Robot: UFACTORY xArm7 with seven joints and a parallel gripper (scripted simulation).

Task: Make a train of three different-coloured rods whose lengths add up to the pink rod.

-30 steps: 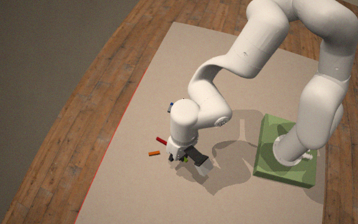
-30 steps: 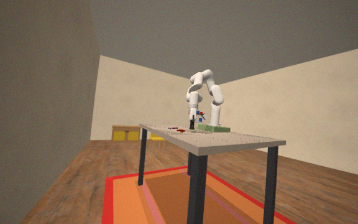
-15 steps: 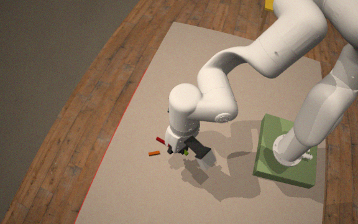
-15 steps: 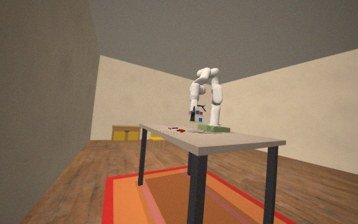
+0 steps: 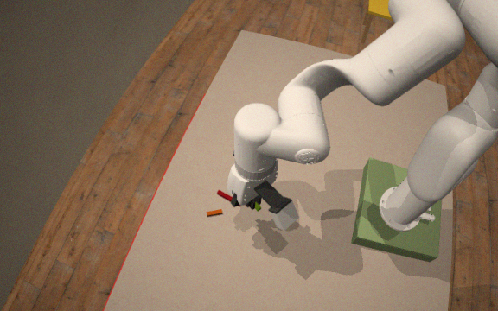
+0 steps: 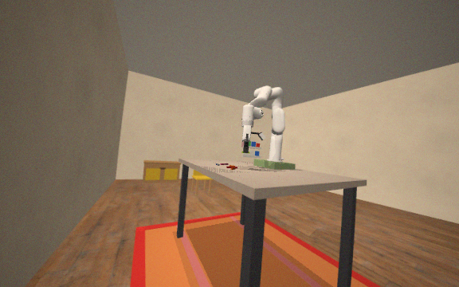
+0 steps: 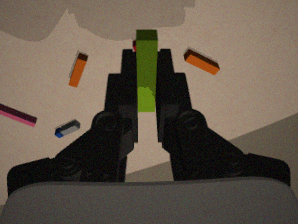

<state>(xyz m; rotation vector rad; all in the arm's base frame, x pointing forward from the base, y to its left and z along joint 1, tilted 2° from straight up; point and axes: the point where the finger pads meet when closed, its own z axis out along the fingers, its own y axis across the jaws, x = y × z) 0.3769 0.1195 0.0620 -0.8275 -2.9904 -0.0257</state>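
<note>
Right now the grey rod is 10 cm ahead of my hand, 18 cm to the right of it and 12 cm below it. From my hand the other things lie so: blue rod (10 cm ahead, 20 cm to the right, 12 cm below); lime rod (2 cm below); red rod (7 cm ahead, 4 cm to the right, 12 cm below).
</note>
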